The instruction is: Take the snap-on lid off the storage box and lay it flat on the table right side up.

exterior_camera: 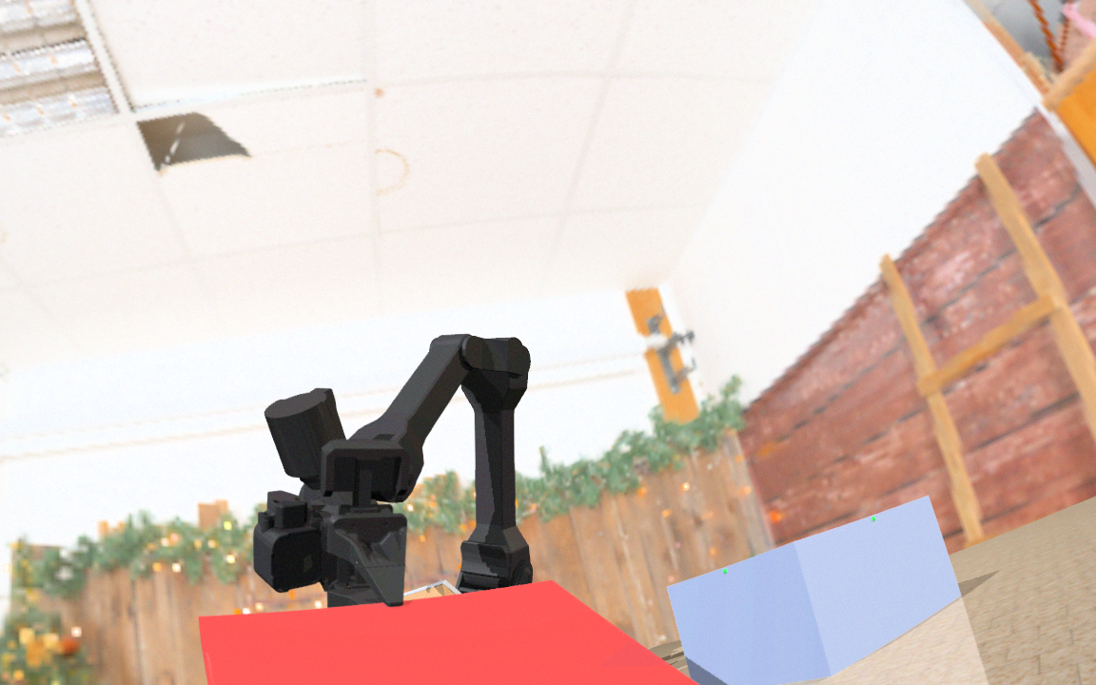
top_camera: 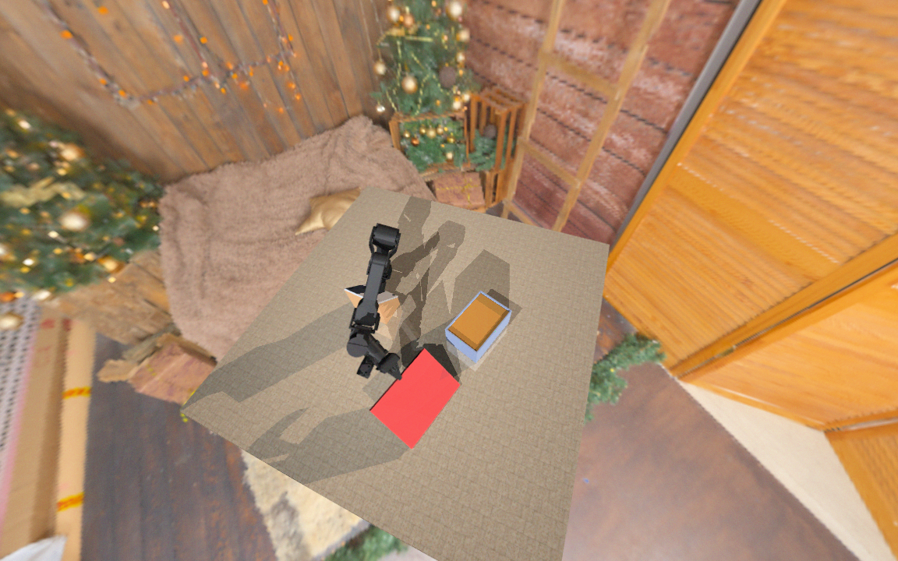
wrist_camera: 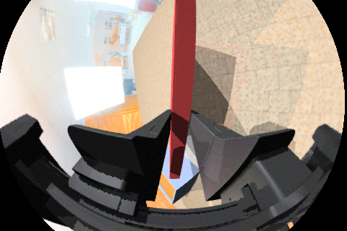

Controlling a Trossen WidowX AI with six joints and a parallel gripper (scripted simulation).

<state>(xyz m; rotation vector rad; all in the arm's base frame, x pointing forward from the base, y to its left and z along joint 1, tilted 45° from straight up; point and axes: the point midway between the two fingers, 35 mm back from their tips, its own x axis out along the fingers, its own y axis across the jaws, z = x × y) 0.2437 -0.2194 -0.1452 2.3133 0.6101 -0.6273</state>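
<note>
My gripper tip is now 7 cm short of the red lid, 2 cm to the left of it and 5 cm above it. Round my gripper tip: pale blue storage box (15 cm ahead, 30 cm to the left, 6 cm below).
</note>
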